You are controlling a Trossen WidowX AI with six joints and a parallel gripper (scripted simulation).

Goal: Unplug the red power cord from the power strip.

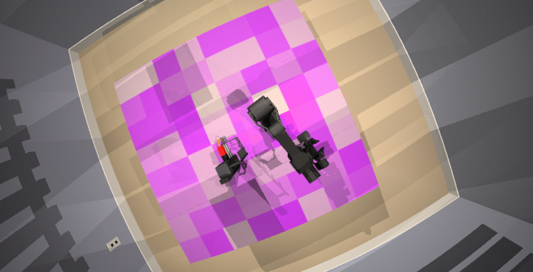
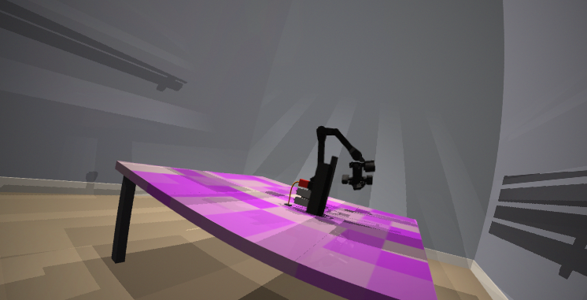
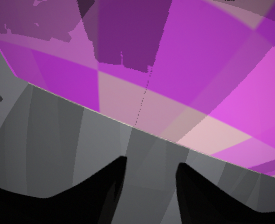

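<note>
My gripper tip is now 470 mm short of the red plug and 100 mm to the left of it.
</note>
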